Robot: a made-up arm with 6 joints. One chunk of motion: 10 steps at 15 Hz.
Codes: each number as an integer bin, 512 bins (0 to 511) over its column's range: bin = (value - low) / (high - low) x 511, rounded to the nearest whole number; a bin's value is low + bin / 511 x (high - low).
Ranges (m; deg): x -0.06..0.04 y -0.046..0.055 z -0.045..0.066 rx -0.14..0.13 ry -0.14..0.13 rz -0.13..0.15
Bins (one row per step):
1: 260 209 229 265 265 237
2: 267 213 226 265 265 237
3: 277 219 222 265 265 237
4: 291 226 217 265 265 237
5: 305 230 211 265 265 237
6: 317 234 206 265 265 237
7: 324 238 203 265 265 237
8: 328 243 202 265 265 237
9: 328 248 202 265 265 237
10: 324 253 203 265 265 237
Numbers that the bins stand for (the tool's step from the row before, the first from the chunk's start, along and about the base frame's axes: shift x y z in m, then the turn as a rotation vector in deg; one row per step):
1: -0.00912 -0.00469 0.00474 0.000 0.000 0.000
2: -0.00775 -0.00390 0.00409 0.000 0.000 0.000
3: -0.00579 -0.00271 0.00322 0.000 0.000 0.000
4: -0.00305 -0.00133 0.00214 0.000 0.000 0.000
5: -0.00031 -0.00054 0.00083 0.000 0.000 0.000
6: 0.00204 0.00025 -0.00025 0.000 0.000 0.000
7: 0.00341 0.00104 -0.00090 0.000 0.000 0.000
8: 0.00419 0.00203 -0.00112 0.000 0.000 0.000
9: 0.00419 0.00302 -0.00112 0.000 0.000 0.000
10: 0.00341 0.00401 -0.00090 0.000 0.000 0.000

